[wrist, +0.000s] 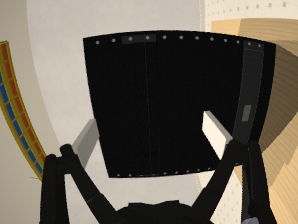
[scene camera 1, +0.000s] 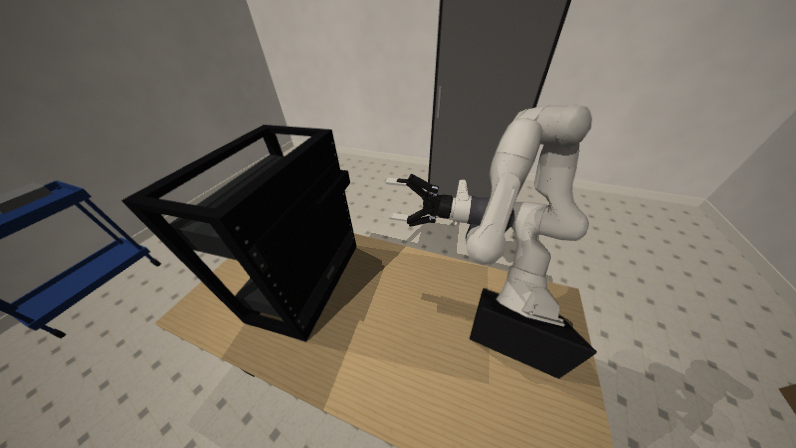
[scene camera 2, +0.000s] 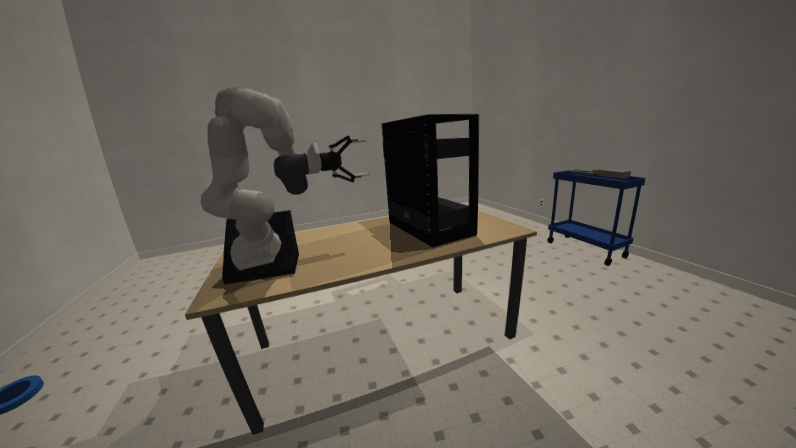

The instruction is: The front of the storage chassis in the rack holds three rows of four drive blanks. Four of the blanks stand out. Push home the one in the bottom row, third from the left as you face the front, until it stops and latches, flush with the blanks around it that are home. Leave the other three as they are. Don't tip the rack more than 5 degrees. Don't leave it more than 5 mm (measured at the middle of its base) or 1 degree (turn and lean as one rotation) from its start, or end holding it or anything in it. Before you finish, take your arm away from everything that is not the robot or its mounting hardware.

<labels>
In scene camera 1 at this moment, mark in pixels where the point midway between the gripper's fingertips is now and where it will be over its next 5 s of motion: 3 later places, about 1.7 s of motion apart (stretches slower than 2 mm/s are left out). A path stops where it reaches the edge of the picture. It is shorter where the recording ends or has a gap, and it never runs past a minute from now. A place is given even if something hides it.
My gripper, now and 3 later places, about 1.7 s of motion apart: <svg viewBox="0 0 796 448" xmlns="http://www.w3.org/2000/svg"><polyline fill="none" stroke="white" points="388,199 343,202 337,205 332,205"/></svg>
</labels>
